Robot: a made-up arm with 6 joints.
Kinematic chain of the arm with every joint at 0, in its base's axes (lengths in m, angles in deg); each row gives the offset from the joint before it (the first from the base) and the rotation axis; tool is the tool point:
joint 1: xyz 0 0 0.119 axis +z
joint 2: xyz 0 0 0 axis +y
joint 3: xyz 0 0 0.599 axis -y
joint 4: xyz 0 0 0 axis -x
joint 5: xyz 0.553 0 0 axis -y
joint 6: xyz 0 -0.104 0 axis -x
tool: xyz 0 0 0
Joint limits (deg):
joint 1: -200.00..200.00
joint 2: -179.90..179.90
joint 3: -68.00..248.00
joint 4: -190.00..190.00
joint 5: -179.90..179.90
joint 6: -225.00..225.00
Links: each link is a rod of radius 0.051 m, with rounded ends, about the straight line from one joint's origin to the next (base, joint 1, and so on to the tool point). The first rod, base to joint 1, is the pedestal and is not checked.
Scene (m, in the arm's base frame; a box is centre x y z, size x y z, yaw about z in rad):
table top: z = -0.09
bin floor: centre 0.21 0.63 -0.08 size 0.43 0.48 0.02 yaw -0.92
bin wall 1: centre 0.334 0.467 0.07 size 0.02 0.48 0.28 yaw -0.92
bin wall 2: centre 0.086 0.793 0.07 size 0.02 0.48 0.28 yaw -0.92
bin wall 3: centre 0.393 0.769 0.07 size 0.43 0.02 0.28 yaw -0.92
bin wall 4: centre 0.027 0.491 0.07 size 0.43 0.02 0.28 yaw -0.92
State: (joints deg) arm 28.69 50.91 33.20 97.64 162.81 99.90
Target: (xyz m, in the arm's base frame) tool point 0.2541 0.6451 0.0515
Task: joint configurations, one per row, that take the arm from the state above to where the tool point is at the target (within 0.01 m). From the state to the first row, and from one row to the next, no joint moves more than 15 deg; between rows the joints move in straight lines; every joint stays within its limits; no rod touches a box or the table.
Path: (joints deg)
1: 14.94 43.89 47.77 98.70 162.81 99.90
2: 1.19 36.86 62.34 99.77 162.81 99.90
3: -12.56 29.84 76.91 100.83 162.81 99.90
4: -26.31 22.82 91.48 101.89 162.81 99.90
5: -40.06 15.79 106.05 102.95 162.81 99.90
6: -53.81 8.77 120.62 104.02 162.81 99.90
7: -67.56 1.75 135.19 105.08 162.81 99.90
8: -81.31 -5.28 149.76 106.14 162.81 99.90
9: -95.05 -12.30 164.33 107.21 162.81 99.90
10: -108.80 -19.32 178.90 108.27 162.81 99.90
11: -108.84 -32.07 182.58 108.02 162.81 99.90
12: -108.87 -44.81 186.26 107.78 162.81 99.90

